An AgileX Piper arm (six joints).
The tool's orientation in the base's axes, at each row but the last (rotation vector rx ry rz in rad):
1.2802 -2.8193 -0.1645
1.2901 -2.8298 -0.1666
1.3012 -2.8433 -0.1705
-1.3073 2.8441 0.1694
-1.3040 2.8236 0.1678
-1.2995 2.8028 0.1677
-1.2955 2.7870 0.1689
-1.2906 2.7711 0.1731
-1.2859 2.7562 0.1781
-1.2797 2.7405 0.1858
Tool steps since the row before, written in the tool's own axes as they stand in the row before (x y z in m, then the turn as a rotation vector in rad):
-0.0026 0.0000 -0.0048 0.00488 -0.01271 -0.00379
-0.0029 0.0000 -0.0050 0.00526 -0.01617 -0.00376
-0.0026 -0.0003 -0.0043 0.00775 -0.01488 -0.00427
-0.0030 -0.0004 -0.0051 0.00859 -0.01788 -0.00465
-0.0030 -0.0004 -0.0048 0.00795 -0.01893 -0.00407
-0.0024 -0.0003 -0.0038 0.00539 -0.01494 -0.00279
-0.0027 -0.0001 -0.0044 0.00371 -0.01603 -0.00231
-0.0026 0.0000 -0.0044 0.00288 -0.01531 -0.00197
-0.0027 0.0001 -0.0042 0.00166 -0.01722 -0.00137
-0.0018 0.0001 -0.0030 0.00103 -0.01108 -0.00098
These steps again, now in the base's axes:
0.0021 0.0016 0.0048 0.00661 -0.01228 0.00229
0.0022 0.0018 0.0050 0.00895 -0.01482 0.00188
0.0022 0.0014 0.0043 0.00638 -0.01591 0.00243
0.0025 0.0015 0.0052 0.00812 -0.01852 0.00248
0.0024 0.0015 0.0049 0.00932 -0.01865 0.00186
0.0018 0.0012 0.0040 0.00792 -0.01400 0.00113
0.0018 0.0014 0.0046 0.00985 -0.01336 0.00074
0.0016 0.0014 0.0047 0.00983 -0.01223 0.00056
0.0015 0.0015 0.0045 0.01210 -0.01244 0.00000
0.0009 0.0009 0.0032 0.00781 -0.00799 0.00010

